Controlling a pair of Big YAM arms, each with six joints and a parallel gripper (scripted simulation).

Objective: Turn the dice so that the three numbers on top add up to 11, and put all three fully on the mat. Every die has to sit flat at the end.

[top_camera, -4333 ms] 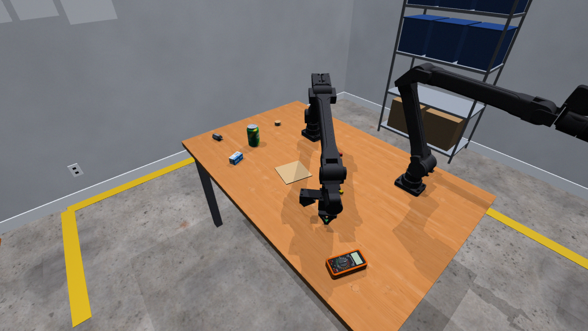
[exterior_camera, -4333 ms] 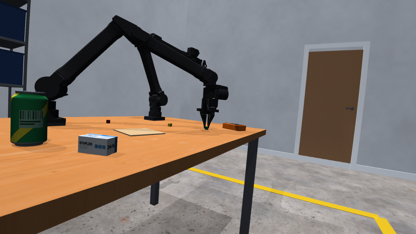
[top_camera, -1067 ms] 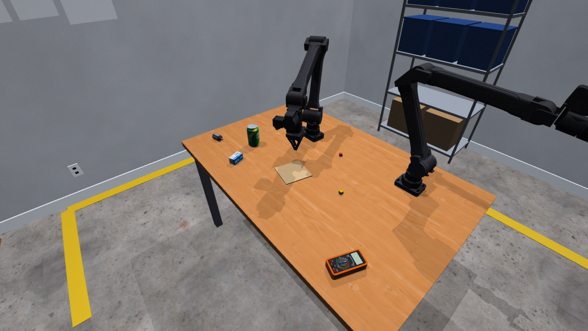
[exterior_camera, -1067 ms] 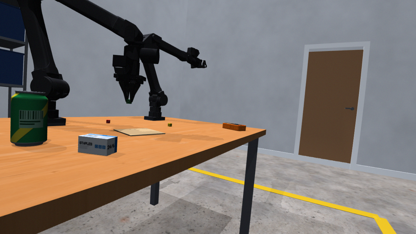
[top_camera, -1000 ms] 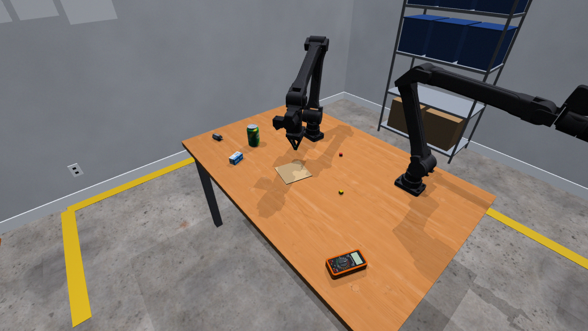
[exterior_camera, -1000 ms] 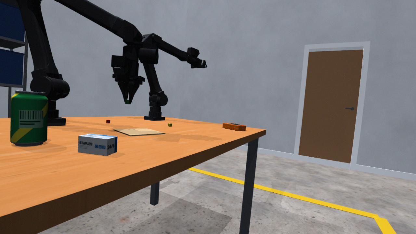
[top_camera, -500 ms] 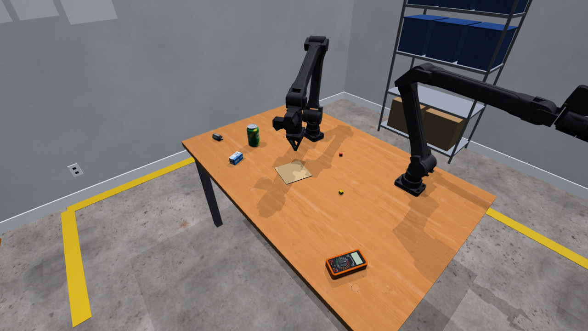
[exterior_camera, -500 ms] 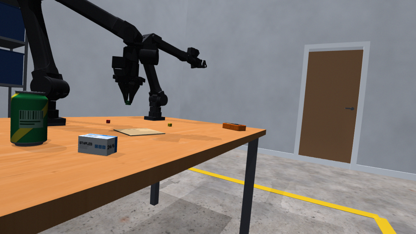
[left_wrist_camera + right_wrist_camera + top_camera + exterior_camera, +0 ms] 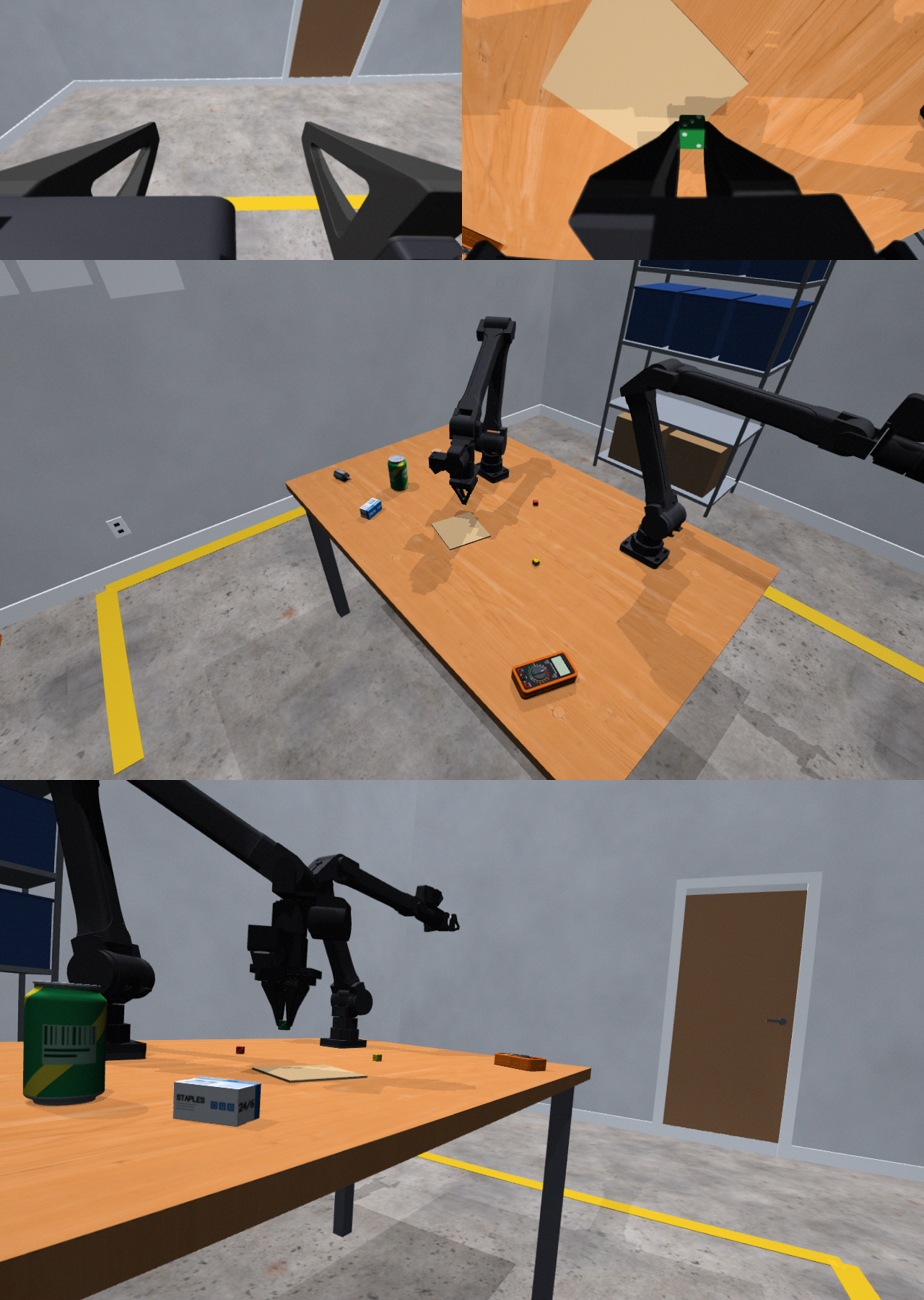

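Now: the tan mat 4 cm ahead of my right hand, 2 cm to the left of it and 8 cm below it. From my right hand the other things lie so: yellow die: 1 cm behind, 28 cm to the left, 8 cm below; red die: 24 cm behind, 10 cm to the left, 8 cm below; green die: 1 cm below.
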